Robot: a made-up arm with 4 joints.
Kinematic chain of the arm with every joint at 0, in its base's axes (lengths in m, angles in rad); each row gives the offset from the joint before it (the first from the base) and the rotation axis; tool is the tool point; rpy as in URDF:
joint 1: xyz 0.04 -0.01 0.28 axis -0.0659 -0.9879 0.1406
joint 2: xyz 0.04 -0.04 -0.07 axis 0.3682 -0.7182 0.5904
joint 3: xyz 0 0 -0.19 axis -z
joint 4: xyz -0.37 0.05 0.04 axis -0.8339 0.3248 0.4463
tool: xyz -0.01 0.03 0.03 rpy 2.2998 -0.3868 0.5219
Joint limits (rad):
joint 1: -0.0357..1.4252
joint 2: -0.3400..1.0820
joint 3: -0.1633..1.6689
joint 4: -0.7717..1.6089
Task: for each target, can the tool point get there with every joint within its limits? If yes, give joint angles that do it. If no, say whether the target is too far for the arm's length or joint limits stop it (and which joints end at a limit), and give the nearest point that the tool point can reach.
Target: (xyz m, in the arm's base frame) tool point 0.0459 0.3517 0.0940
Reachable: yes | joints 0.6582 0.6721 1.3601 1.3857
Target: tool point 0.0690 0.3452 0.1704
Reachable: yes | joints 0.6265 0.5419 1.5242 -0.3806
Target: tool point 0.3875 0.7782 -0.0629
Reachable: no: too far | nearest point 0.2396 0.3442 0.0919 | short by 0.484 m
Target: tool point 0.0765 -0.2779 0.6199
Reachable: no: joint limits stop it (at a limit: joint 1, joint 2, joint 3, joint 4) | nearest point 0.4597 -0.1351 0.1264 | short by 0.641 m
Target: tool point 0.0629 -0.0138 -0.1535
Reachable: yes | joints 0.6538 0.8355 0.2168 0.1806
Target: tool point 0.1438 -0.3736 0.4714
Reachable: no: joint limits stop it (at a limit: joint 1, joint 2, joint 3, joint 4) | nearest point 0.4597 -0.1351 0.1264 | short by 0.525 m
